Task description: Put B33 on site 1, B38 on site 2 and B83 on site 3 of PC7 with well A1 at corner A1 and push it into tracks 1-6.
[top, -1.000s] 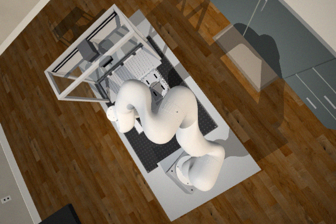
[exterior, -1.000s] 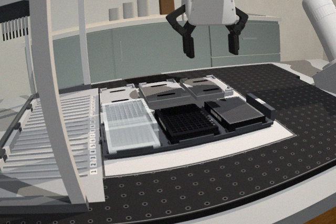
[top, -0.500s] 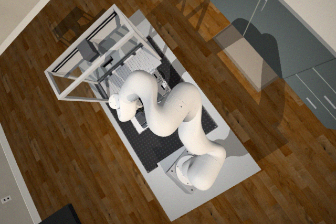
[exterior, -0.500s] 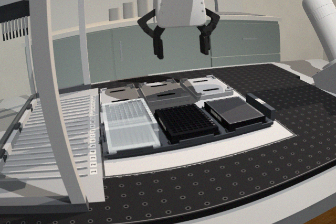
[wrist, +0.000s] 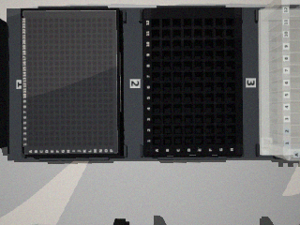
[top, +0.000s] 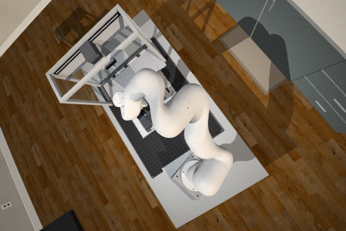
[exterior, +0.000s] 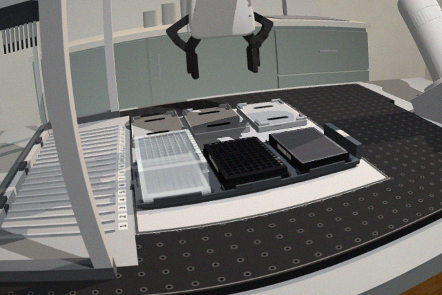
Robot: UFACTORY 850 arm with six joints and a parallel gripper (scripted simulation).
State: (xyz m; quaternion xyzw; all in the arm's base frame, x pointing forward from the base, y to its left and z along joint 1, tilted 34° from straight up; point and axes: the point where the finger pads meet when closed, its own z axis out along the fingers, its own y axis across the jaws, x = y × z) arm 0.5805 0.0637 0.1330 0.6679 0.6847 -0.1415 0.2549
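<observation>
My gripper is now 130 mm above the perforated dark deck, 20 mm past it and 10 mm to the right of it. From my hand the other things lie so: dark plate carrier PC7: 110 mm below, 90 mm to the left; black welled plate: 110 mm below, 90 mm to the left, 10 mm ahead; clear deep-well block B83: 110 mm ahead, 100 mm below, 90 mm to the left.
</observation>
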